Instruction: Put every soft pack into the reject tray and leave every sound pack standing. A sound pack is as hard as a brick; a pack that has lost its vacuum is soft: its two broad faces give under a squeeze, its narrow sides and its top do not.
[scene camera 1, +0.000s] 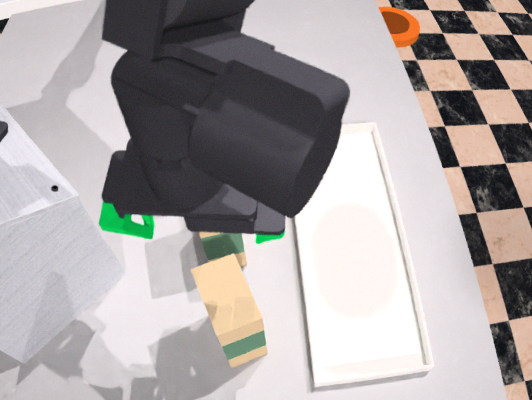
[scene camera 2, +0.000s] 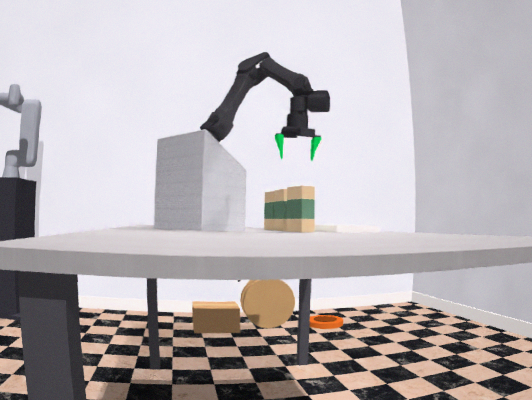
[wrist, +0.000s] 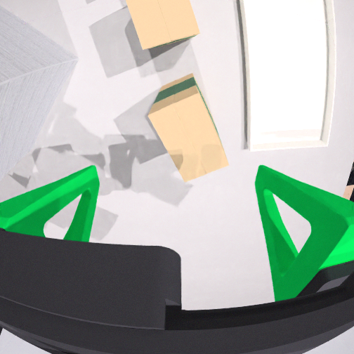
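Observation:
My gripper (scene camera 1: 204, 234) is visible; scene camera 2 also shows the gripper (scene camera 2: 296, 159), as does the wrist view, my gripper (wrist: 176, 174). White reject tray (scene camera 1: 365, 320) visible; the wrist view shows the tray (wrist: 290, 60) too.

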